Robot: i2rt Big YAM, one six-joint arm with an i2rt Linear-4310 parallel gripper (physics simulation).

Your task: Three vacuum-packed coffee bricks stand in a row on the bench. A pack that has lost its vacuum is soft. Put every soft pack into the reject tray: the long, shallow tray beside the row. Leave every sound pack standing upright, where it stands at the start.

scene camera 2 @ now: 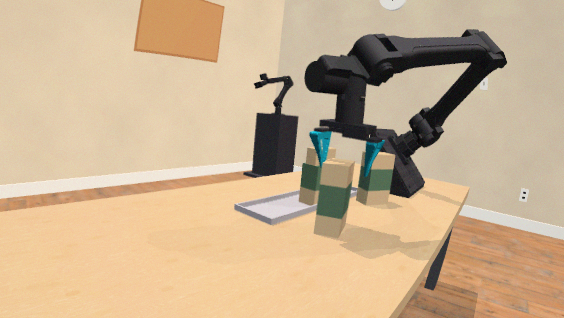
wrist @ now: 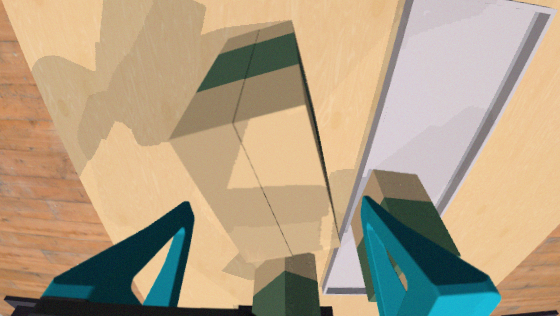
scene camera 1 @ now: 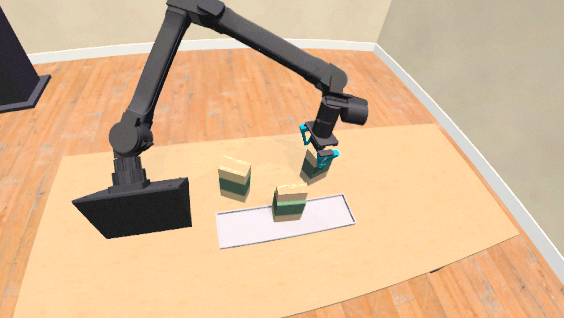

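Note:
Three tan coffee packs with green bands stand upright. One pack is on the bench nearest the arm's base. A second pack stands in the long, shallow tray; a pale green ledge shows at its band in scene camera 1. The third pack stands on the bench, farthest from the base. My gripper is open and empty, pointing down near this third pack's top, partly hiding it in scene camera 1.
The arm's black base stands at one end of the bench. The tray runs alongside the packs, with its rim close to the third pack in the wrist view. A dark pedestal with another arm stands beyond the bench.

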